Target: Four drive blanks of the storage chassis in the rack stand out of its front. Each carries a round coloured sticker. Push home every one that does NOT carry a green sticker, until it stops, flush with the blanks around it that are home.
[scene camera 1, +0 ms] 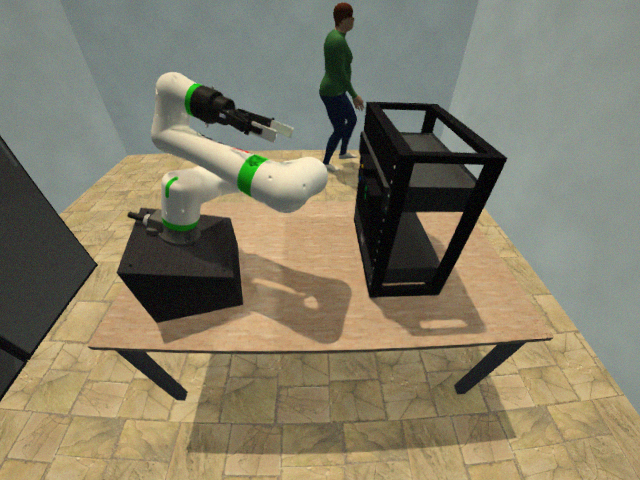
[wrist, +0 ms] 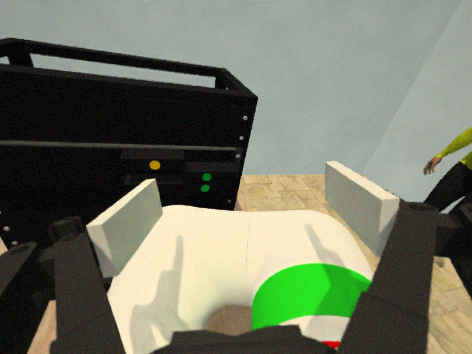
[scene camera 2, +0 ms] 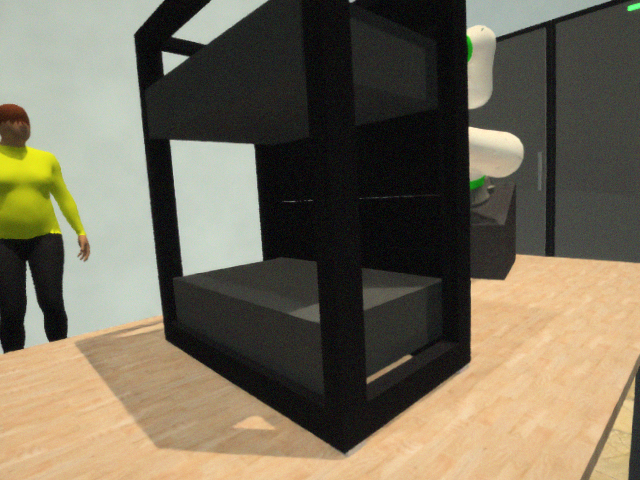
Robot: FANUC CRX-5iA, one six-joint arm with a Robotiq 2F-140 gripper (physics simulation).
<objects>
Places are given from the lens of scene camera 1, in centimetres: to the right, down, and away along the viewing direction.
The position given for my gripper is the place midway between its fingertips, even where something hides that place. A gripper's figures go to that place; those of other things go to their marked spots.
my gripper [scene camera 1: 284, 134]: -10, -29, 72
black rack [scene camera 1: 416, 172]: 30, -21, 80
</objects>
